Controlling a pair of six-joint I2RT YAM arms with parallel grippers.
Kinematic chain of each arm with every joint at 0, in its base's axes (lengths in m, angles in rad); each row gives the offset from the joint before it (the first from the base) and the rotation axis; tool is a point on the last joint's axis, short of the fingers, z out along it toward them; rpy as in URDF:
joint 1: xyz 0 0 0.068 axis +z
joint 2: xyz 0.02 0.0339 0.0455 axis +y
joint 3: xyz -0.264 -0.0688 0 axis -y
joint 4: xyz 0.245 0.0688 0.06 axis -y
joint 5: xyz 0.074 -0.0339 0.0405 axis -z
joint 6: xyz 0.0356 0 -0.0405 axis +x
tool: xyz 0 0 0 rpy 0 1.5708 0
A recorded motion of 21 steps. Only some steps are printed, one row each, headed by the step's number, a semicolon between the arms.
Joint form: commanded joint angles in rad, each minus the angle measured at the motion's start. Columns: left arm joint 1, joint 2, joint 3, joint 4, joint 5, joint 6; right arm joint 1, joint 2, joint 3, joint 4, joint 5, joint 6.
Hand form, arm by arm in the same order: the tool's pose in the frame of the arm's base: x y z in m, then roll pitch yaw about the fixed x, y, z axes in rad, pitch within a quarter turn. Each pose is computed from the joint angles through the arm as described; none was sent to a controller.
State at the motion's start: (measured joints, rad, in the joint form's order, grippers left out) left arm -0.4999 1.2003 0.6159 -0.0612 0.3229 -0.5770; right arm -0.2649 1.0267 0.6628 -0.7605 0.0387 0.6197
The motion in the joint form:
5: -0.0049 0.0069 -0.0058 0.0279 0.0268 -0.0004; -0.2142 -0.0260 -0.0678 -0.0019 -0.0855 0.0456
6: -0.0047 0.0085 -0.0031 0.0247 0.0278 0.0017; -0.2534 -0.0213 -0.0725 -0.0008 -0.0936 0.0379
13: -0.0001 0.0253 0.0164 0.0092 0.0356 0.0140; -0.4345 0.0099 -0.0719 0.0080 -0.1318 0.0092
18: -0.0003 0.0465 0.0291 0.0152 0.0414 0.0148; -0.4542 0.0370 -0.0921 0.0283 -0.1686 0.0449
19: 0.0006 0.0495 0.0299 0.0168 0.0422 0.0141; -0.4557 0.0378 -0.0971 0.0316 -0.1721 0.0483
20: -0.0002 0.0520 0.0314 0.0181 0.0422 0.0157; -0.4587 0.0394 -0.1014 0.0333 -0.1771 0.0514
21: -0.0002 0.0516 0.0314 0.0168 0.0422 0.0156; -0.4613 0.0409 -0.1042 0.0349 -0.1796 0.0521
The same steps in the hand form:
5: 0.2123 -0.1312 0.2088 -2.3078 0.6024 -2.9747; 0.1510 -0.0765 0.1934 2.8501 0.2856 1.9645
6: 0.2126 -0.1314 0.2090 -2.3098 0.6019 -2.9776; 0.1478 -0.0820 0.1914 2.8517 0.2767 1.9360
13: 0.2161 -0.1323 0.2101 -2.3205 0.5980 -2.9922; 0.1340 -0.1084 0.1873 2.8442 0.2459 1.7938
18: 0.2198 -0.1346 0.2098 -2.3194 0.5945 -2.9968; 0.1332 -0.1105 0.1783 2.8258 0.1927 1.7498
19: 0.2203 -0.1347 0.2095 -2.3190 0.5932 -2.9959; 0.1328 -0.1103 0.1770 2.8241 0.1876 1.7460
20: 0.2207 -0.1351 0.2095 -2.3195 0.5946 -2.9979; 0.1323 -0.1103 0.1756 2.8225 0.1804 1.7415
21: 0.2206 -0.1350 0.2095 -2.3201 0.5938 -2.9982; 0.1319 -0.1104 0.1746 2.8222 0.1766 1.7390

